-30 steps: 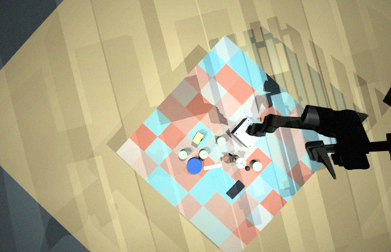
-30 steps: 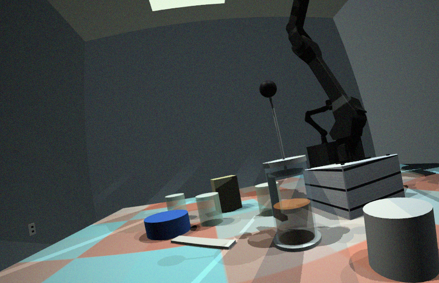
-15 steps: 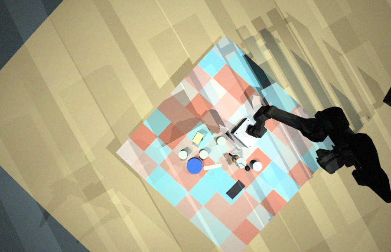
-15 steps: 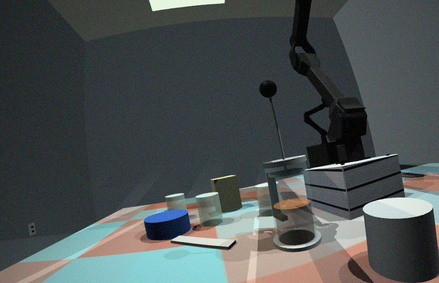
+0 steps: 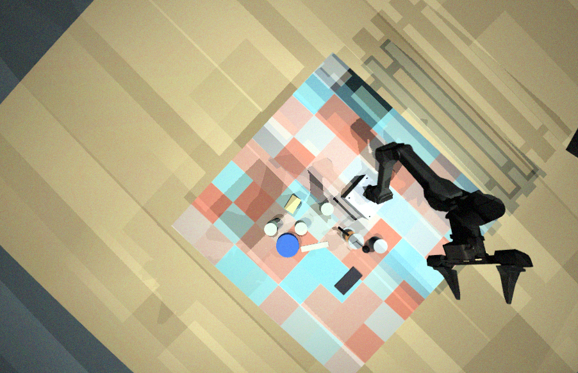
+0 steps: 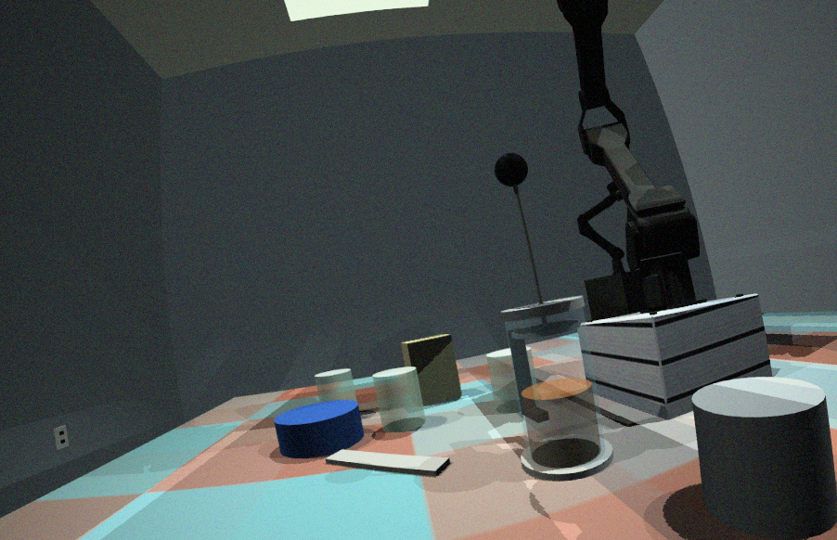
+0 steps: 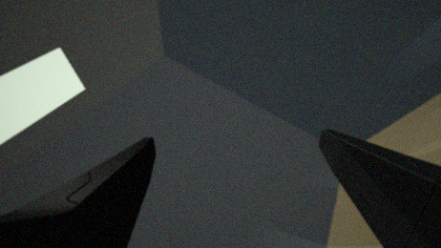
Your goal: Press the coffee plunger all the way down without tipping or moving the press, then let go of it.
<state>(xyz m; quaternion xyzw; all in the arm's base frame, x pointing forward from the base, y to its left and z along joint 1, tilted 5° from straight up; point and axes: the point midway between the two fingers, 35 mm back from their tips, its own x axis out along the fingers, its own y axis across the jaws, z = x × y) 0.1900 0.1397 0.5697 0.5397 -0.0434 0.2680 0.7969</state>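
Right now the coffee press is 570 mm below my gripper tip, 100 mm to the right of it and 60 mm ahead of it. Round my gripper tip: olive block: 650 mm below, 430 mm to the right, 70 mm ahead; blue puck: 680 mm below, 330 mm to the right, 270 mm ahead.
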